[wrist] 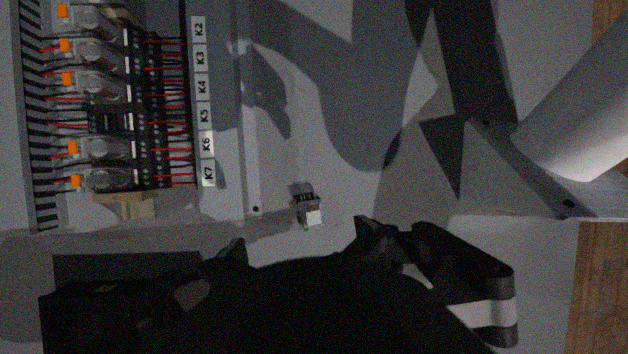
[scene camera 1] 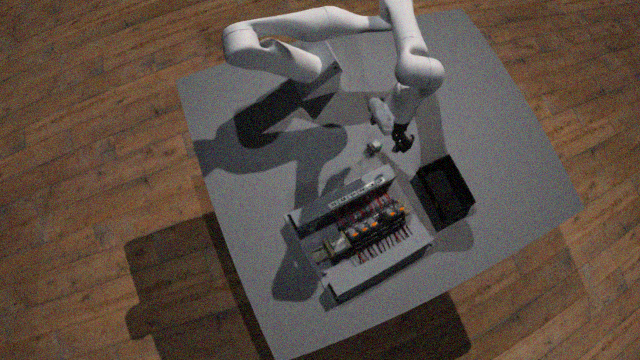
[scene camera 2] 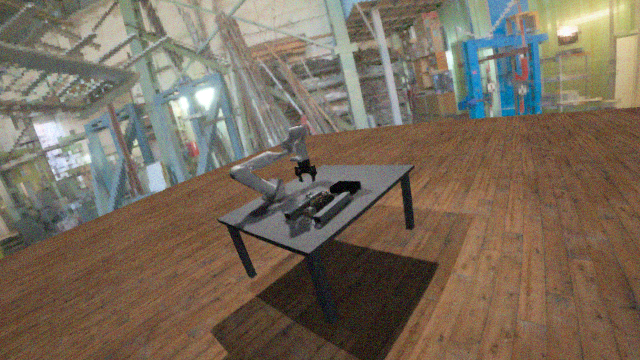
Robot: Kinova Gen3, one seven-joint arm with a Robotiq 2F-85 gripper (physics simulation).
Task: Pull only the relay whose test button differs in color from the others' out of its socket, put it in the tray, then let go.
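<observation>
A loose relay with a clear housing, black pin end and a bit of green at its lower edge lies on the grey table, outside the tray. Several relays with orange buttons sit in the socket row; one is by label K6. The black socket by label K5 holds no relay. The black tray stands beside the panel's end; I can make out no relay in its dark inside. My gripper is open and empty, above the table near the loose relay.
Two grey wire ducts flank the relay row, with red and black wires between. A cream end block closes the row. The arm's base plate is at the right of the wrist view. Arm shadows cross the table.
</observation>
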